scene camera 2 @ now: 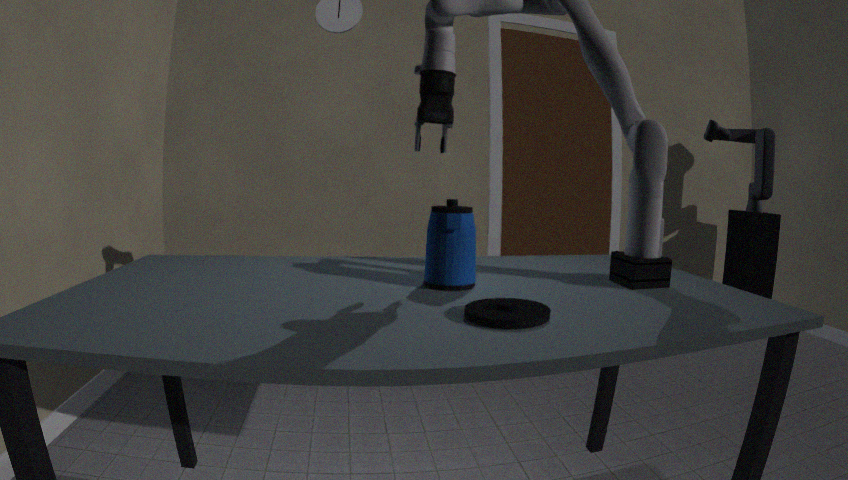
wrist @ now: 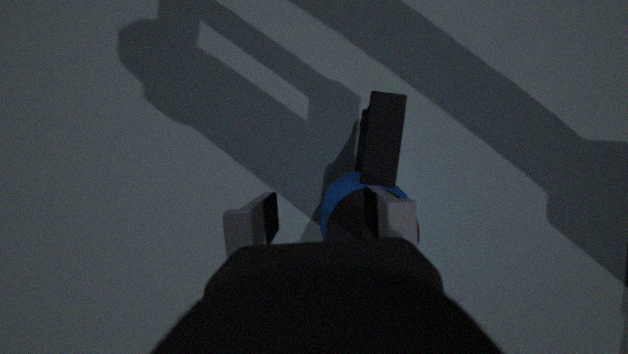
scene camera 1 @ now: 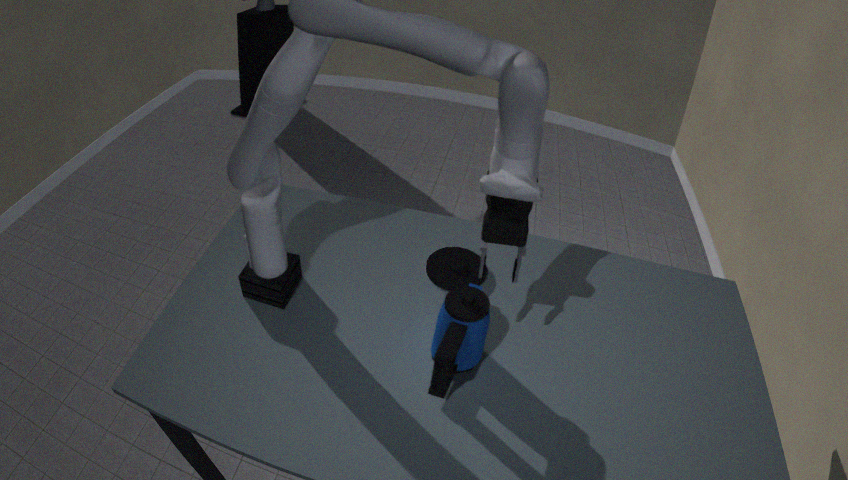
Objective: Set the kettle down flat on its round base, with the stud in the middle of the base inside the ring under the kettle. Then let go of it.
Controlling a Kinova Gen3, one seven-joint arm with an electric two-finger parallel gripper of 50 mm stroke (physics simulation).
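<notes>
The blue kettle [scene camera 1: 473,342] [scene camera 2: 450,249] [wrist: 337,191] stands upright on the table, with a black lid and a black handle that points away from the round base. The black round base [scene camera 1: 447,265] [scene camera 2: 507,315] lies flat on the table beside the kettle, apart from it. The stud in its middle is hard to make out, and the ring under the kettle is hidden. My gripper [scene camera 1: 499,278] [scene camera 2: 430,150] [wrist: 321,208] is open and empty, above the kettle's height and off to one side of it. In the wrist view its right finger overlaps the kettle's lid.
The table [scene camera 1: 368,380] [scene camera 2: 208,309] bears the arm's black mount [scene camera 1: 270,285] [scene camera 2: 640,271], on the same side of the kettle as the base. Shadows of the arm, kettle and gripper fall across the table. A second arm on a black pedestal [scene camera 1: 257,59] [scene camera 2: 751,252] stands beyond the table.
</notes>
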